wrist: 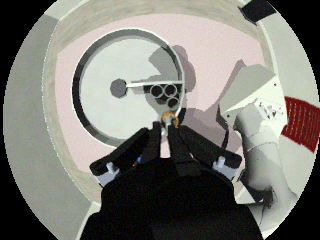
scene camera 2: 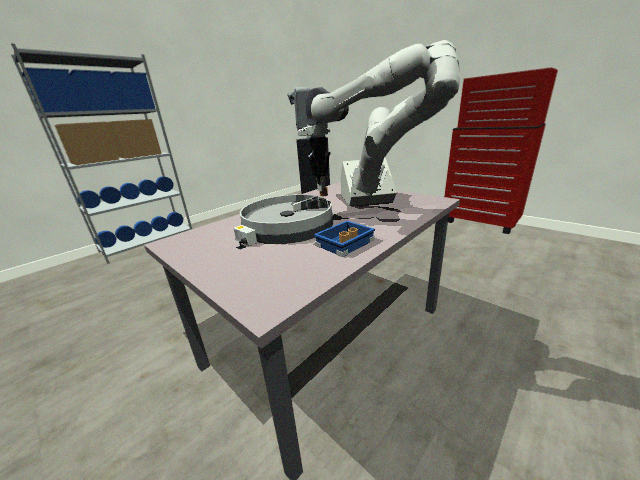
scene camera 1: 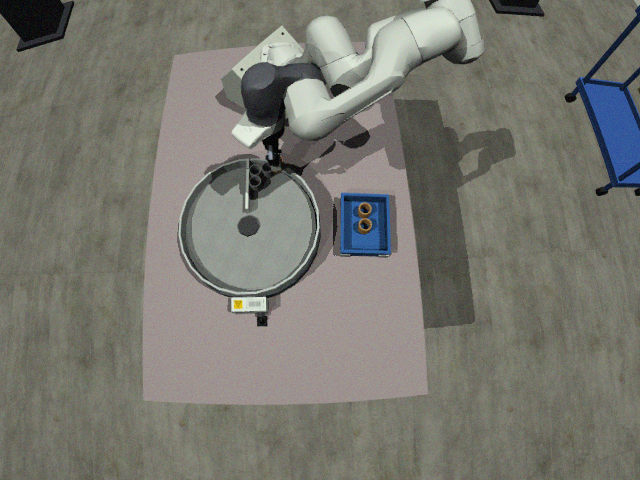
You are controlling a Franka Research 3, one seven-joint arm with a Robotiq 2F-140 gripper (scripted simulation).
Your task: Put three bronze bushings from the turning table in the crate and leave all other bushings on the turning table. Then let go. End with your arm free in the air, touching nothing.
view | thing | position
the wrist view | my gripper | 163,120
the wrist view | round grey turning table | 117,112
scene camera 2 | my gripper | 321,190
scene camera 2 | blue crate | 328,239
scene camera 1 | round grey turning table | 243,252
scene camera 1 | blue crate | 374,243
